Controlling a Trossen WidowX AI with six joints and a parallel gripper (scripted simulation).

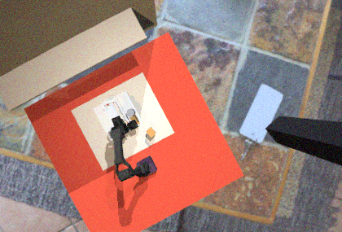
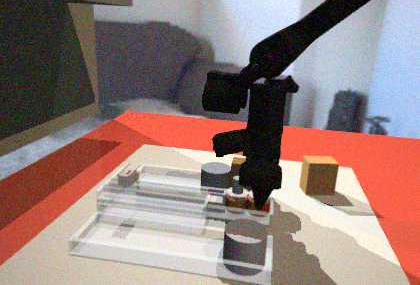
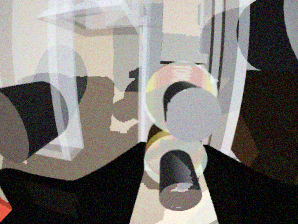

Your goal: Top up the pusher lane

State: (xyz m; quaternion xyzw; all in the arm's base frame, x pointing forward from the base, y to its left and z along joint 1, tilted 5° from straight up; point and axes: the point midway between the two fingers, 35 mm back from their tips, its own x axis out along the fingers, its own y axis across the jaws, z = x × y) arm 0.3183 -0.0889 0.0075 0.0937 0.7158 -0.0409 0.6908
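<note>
Now: the pusher plate 150 mm ahead of my gripper tip and 20 mm above it. Round my gripper tip: clear sprung lane 150 mm ahead, 10 mm below; brown box 140 mm behind, 120 mm to the right.
</note>
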